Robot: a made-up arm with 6 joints.
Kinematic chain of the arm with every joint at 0, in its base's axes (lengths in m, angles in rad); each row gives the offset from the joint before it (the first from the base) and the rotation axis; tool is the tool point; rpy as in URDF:
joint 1: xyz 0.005 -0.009 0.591 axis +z
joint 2: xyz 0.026 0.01 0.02 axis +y
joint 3: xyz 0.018 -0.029 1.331 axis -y
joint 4: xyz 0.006 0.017 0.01 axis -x
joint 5: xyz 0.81 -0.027 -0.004 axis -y
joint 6: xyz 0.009 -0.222 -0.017 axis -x
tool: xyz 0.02 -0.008 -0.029 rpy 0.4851 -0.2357 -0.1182
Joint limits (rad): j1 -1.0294..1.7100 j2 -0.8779..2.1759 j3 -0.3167..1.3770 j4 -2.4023..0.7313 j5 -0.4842..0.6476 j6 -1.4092..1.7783
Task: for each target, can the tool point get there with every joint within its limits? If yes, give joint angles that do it. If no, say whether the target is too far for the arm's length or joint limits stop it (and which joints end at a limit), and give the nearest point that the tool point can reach.
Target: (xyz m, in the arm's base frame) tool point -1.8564 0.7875 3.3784
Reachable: no: too far | nearest point -1.1881 0.5015 2.3976 | short by 1.221 m
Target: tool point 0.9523 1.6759 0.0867
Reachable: yes | joints 1.1882 1.4864 0.6730 0.1182 -0.1798 -0.4706
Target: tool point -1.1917 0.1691 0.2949
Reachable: no: joint limits stop it (at a limit: joint 1, joint 3, joint 5) | nearest point -0.3372 0.8224 -0.2330 | short by 1.198 m
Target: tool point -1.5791 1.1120 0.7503
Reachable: no: joint limits stop it (at a limit: joint 1, joint 4, joint 5) | nearest point -0.4098 1.2758 0.7503 | short by 1.181 m
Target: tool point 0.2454 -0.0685 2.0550
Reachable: yes | joints 0.5761 -0.5303 0.0068 -0.5458 -0.2076 -0.4740
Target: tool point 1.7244 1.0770 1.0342
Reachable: yes | joints 0.7022 1.0607 0.7802 0.1509 -0.0322 1.0808
